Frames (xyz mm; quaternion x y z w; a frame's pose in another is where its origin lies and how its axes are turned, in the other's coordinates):
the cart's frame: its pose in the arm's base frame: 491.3 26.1 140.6 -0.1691 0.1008 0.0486 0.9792
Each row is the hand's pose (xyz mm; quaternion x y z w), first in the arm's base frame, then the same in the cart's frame.
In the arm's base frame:
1: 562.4 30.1 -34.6 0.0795 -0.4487 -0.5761 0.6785
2: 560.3 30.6 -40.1 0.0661 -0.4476 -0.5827 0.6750
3: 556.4 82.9 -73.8 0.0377 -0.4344 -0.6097 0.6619
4: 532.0 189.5 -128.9 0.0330 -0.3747 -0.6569 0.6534
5: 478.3 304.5 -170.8 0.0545 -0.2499 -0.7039 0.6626
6: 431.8 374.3 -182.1 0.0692 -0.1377 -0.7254 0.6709
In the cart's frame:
1: 107.0 50.9 -147.4 0.2289 -0.4142 -0.6650 0.5778
2: 106.2 53.4 -152.7 0.2159 -0.4110 -0.6725 0.5764
3: 112.8 113.8 -166.6 0.1892 -0.3908 -0.6989 0.5684
4: 107.3 234.6 -185.5 0.1908 -0.3233 -0.7351 0.5646
5: 70.9 362.9 -194.7 0.2242 -0.1951 -0.7583 0.5802
6: 32.3 438.0 -189.7 0.2476 -0.0832 -0.7592 0.5961

